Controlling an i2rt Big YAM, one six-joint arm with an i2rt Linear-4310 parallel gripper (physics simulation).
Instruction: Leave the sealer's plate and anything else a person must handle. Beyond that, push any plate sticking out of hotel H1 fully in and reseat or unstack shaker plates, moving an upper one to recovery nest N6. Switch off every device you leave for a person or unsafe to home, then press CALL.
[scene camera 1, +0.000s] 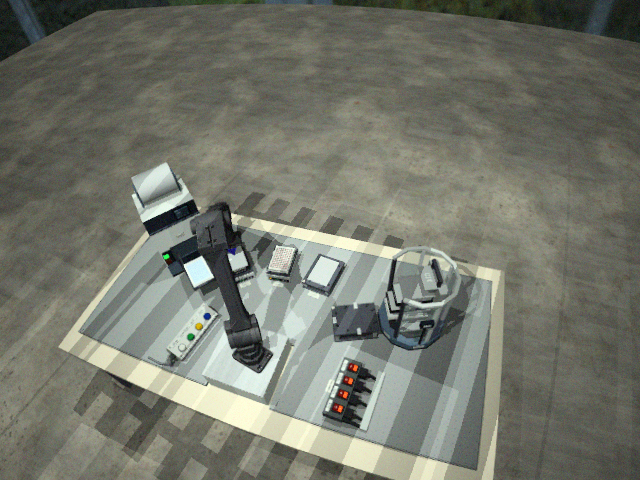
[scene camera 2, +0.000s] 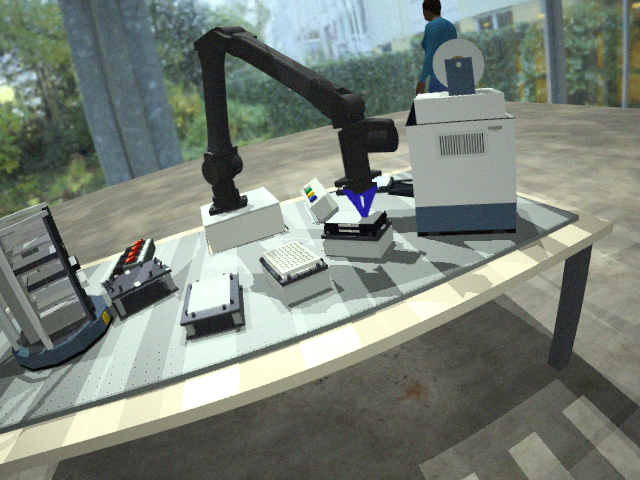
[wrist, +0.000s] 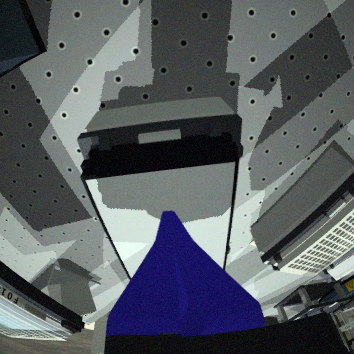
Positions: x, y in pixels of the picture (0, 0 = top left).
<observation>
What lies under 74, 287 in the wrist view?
A button box.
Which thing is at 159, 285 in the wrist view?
My gripper.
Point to my gripper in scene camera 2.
At 364, 217
</observation>
